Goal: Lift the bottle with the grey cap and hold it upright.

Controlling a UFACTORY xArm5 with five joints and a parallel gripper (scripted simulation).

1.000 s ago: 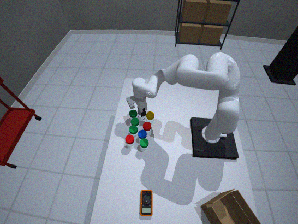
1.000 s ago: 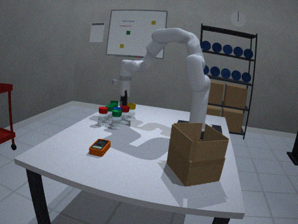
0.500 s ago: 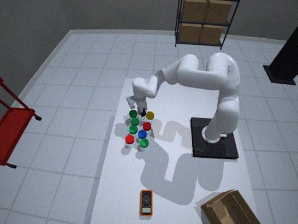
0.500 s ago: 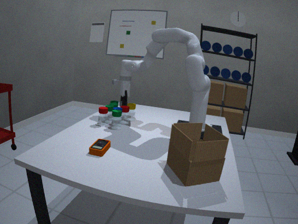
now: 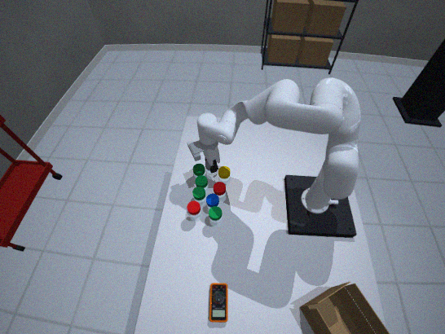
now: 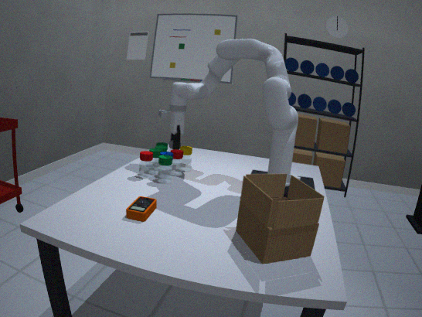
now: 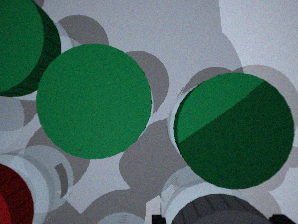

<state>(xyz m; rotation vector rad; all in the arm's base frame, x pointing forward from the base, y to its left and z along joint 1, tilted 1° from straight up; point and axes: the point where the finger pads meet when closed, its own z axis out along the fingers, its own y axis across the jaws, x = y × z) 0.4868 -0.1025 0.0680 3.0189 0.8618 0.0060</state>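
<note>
Right now my hand is 60 mm past the yellow-capped bottle, 60 mm above it and 30 mm to the right of it. The rest, counted from my hand: grey-capped bottle: 40 mm below; blue-capped bottle: 180 mm to the left, 60 mm below, 30 mm behind.
</note>
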